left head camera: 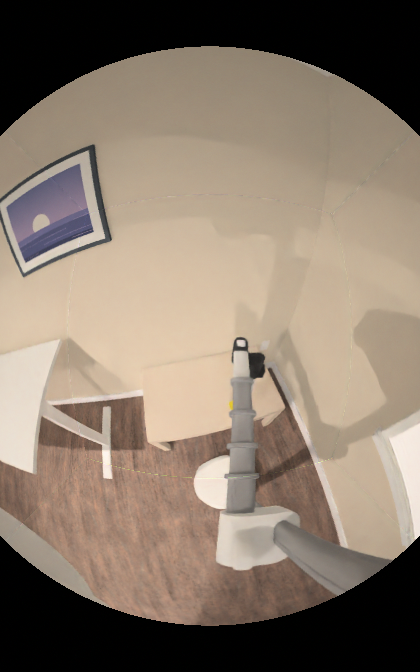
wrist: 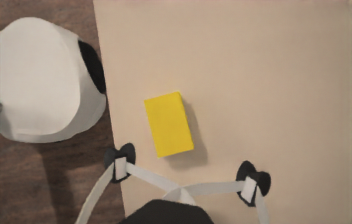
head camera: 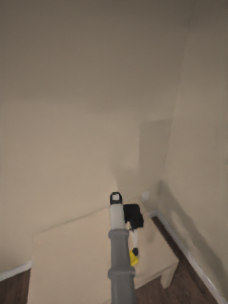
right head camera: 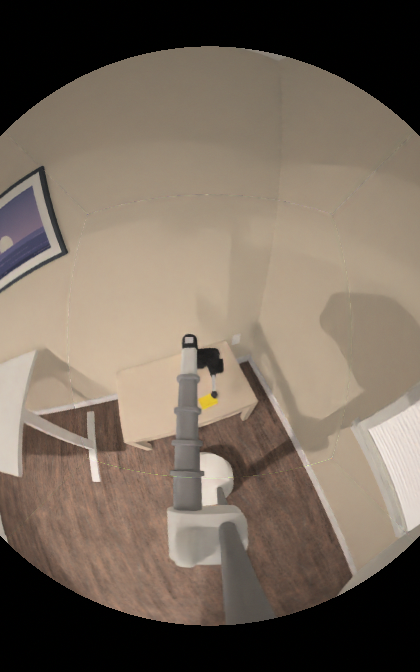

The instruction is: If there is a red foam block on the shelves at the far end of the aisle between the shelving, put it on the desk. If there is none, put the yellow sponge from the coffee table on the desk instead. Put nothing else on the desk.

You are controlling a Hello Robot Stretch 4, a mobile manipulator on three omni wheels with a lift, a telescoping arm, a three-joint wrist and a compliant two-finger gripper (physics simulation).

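Places are measured from the robot's base along level axes (x ahead, y up, z right), in centimetres.
Where they show: gripper, fingertip midpoint: (wrist: 185, 165) (head camera: 133, 241).
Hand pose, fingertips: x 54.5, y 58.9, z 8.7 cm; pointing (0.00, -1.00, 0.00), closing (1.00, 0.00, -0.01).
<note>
Each offset is from my fingertips to the centre of the thing. Level surfaces: height alone.
The yellow sponge @[dx -3.9, dy -14.4, dz -3.5 cm] (head camera: 133, 258) (left head camera: 231, 405) (right head camera: 208, 401) (wrist: 169, 125) lies flat on the pale coffee table @[dy -16.7 cm] (head camera: 70, 260) (left head camera: 185, 400) (right head camera: 150, 400) (wrist: 280, 75), near its edge on the robot's side. My gripper (wrist: 185, 165) is open and empty above the table. In the wrist view the sponge lies ahead of the gap between the fingertips, nearer the left one, which shows over the table's edge. The arm partly hides the sponge in the left head view. No shelves or red foam block show. A white table (left head camera: 20, 410) (right head camera: 10, 415) at the left may be the desk.
The robot's white round base (left head camera: 211, 482) (right head camera: 217, 472) (wrist: 40, 80) stands beside the coffee table. Walls meet in a corner behind the table, with a wall outlet @[dx +51.3, dy -21.7, dz +21.0 cm] (head camera: 145, 195) (right head camera: 236, 339) nearby. A framed picture (left head camera: 55, 210) (right head camera: 25, 225) hangs at the left.
</note>
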